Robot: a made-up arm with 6 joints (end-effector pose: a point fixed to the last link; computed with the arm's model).
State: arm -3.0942 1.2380 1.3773 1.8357 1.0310 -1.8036
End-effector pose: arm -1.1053 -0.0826 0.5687 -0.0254 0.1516 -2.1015
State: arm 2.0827 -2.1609 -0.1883 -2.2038 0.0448 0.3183
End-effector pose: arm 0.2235 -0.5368 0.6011 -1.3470 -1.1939 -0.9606
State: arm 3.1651 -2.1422 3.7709 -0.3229 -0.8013 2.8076
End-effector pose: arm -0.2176 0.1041 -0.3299 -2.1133 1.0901 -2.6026
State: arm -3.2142 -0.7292 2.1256 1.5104 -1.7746 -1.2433
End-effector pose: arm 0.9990 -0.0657 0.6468 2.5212 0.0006 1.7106
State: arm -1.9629 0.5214 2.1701 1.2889 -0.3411 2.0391
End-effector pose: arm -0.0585 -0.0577 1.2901 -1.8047 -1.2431 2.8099
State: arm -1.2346 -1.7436 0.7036 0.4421 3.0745 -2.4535
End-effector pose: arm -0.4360 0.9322 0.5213 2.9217 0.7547 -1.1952
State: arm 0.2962 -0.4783 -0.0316 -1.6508 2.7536 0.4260
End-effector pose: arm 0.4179 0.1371 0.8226 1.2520 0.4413 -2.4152
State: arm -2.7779 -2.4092 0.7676 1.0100 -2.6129 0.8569
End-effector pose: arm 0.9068 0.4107 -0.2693 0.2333 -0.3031 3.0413
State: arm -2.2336 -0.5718 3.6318 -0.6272 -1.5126 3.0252
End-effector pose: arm 0.3253 0.5682 0.0527 0.4256 -0.3500 0.2345
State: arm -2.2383 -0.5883 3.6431 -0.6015 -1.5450 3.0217
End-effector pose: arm 0.3197 0.5589 0.0366 0.4042 -0.3666 0.2523
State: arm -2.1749 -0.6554 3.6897 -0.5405 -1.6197 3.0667
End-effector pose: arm 0.2541 0.5420 -0.0226 0.2737 -0.3609 0.3851
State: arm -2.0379 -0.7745 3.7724 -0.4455 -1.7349 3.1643
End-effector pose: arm 0.1304 0.4892 -0.1090 0.0520 -0.3129 0.6405
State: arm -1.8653 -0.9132 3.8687 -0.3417 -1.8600 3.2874
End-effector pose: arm 0.0038 0.3862 -0.1771 -0.1697 -0.2236 0.9407
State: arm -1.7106 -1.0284 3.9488 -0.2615 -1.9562 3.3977
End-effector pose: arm -0.0736 0.2748 -0.2058 -0.3244 -0.1289 1.1870
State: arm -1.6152 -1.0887 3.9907 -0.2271 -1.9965 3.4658
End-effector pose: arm -0.1029 0.2105 -0.2110 -0.4053 -0.0671 1.3194
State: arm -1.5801 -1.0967 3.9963 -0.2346 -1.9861 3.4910
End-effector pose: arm -0.1101 0.2006 -0.2117 -0.4360 -0.0440 1.3470
